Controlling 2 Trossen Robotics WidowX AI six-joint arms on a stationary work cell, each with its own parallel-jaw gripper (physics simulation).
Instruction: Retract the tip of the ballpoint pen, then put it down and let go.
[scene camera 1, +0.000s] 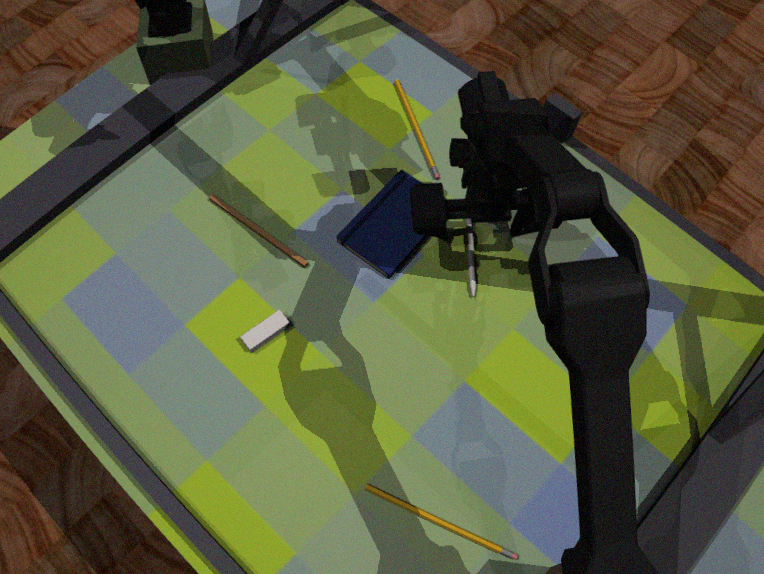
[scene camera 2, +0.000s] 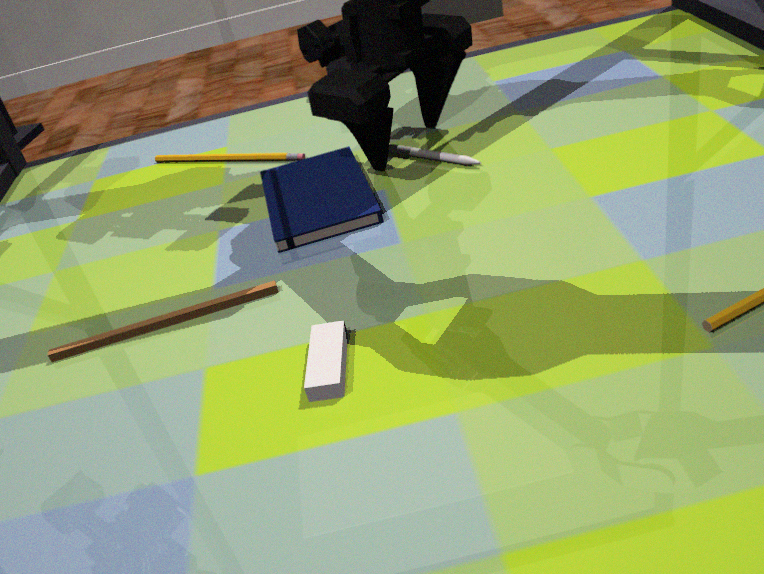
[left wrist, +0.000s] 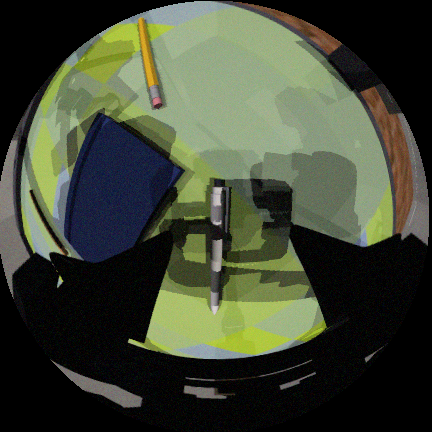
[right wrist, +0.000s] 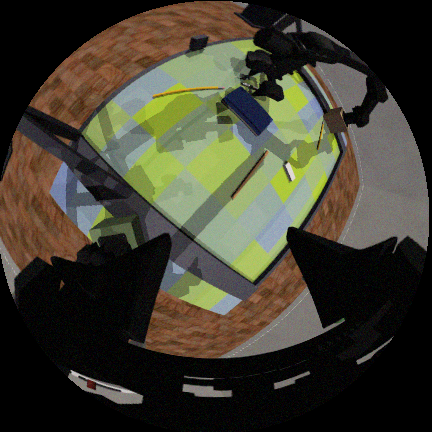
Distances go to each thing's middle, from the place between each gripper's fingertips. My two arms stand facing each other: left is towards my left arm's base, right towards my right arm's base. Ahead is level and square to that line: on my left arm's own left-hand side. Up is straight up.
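The brown stick (scene camera 2: 270, 288) is 3 cm ahead of my right hand, 18 cm to the left of it and 24 cm below it. There's also the ballpoint pen (scene camera 2: 397, 149), and that's 19 cm behind my right hand, 36 cm to the left of it and 24 cm below it.
As for my left hand, it's 3 cm short of the ballpoint pen and 2 cm to the right of it. The brown stick is 25 cm ahead of my left hand and 16 cm to the right of it.
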